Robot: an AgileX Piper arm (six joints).
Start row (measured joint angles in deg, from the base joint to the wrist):
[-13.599, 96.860, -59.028, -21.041, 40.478, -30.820]
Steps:
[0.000, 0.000, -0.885, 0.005, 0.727, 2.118]
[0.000, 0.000, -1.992, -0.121, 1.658, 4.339]
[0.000, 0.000, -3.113, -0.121, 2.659, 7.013]
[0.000, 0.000, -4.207, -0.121, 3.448, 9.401]
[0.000, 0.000, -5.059, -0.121, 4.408, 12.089]
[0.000, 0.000, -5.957, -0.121, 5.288, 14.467]
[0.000, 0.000, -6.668, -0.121, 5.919, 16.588]
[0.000, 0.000, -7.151, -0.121, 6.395, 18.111]
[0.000, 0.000, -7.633, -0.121, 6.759, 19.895]
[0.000, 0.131, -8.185, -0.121, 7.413, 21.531]
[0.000, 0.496, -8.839, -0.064, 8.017, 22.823]
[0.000, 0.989, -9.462, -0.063, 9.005, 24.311]
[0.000, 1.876, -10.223, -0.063, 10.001, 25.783]
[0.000, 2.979, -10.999, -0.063, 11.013, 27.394]
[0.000, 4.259, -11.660, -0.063, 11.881, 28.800]
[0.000, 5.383, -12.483, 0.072, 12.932, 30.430]
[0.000, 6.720, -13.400, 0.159, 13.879, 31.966]
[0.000, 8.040, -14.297, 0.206, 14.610, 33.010]
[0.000, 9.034, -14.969, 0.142, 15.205, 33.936]
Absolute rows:
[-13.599, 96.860, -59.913, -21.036, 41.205, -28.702]
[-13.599, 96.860, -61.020, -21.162, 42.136, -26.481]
[-13.599, 96.860, -62.141, -21.162, 43.137, -23.807]
[-13.599, 96.860, -63.235, -21.162, 43.926, -21.419]
[-13.599, 96.860, -64.087, -21.162, 44.886, -18.731]
[-13.599, 96.860, -64.985, -21.162, 45.766, -16.353]
[-13.599, 96.860, -65.696, -21.162, 46.397, -14.232]
[-13.599, 96.860, -66.179, -21.162, 46.873, -12.709]
[-13.599, 96.860, -66.661, -21.162, 47.237, -10.925]
[-13.599, 96.991, -67.213, -21.162, 47.891, -9.289]
[-13.599, 97.356, -67.867, -21.105, 48.495, -7.997]
[-13.599, 97.849, -68.490, -21.104, 49.483, -6.509]
[-13.599, 98.736, -69.251, -21.104, 50.479, -5.037]
[-13.599, 99.839, -70.027, -21.104, 51.491, -3.426]
[-13.599, 101.119, -70.688, -21.104, 52.359, -2.020]
[-13.599, 102.243, -71.511, -20.969, 53.410, -0.390]
[-13.599, 103.580, -72.428, -20.882, 54.357, 1.146]
[-13.599, 104.900, -73.325, -20.835, 55.088, 2.190]
[-13.599, 105.894, -73.997, -20.899, 55.683, 3.116]

